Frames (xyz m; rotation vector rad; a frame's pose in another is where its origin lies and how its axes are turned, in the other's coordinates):
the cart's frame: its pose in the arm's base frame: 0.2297 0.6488 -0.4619 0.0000 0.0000 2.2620
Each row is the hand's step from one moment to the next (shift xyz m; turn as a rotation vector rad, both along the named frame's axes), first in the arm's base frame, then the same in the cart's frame.
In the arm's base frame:
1: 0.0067 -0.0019 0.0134 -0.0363 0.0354 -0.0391
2: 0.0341 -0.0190 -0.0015 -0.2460 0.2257 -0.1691
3: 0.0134 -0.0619 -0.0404 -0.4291 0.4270 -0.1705
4: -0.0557 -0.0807 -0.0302 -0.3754 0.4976 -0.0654
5: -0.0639 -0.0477 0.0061 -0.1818 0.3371 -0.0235
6: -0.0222 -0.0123 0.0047 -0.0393 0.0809 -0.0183
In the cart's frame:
1: -0.0057 -0.0040 0.0134 0.0504 0.0054 -0.0391
2: -0.0364 -0.0142 -0.0015 0.3307 0.0457 -0.1691
3: -0.0562 0.0291 -0.0404 0.6025 0.0584 -0.1705
4: -0.0267 0.0944 -0.0302 0.6227 -0.0280 -0.0654
5: 0.0040 0.0796 0.0061 0.3756 -0.0748 -0.0235
6: 0.0047 0.0249 0.0047 0.0874 -0.0213 -0.0183

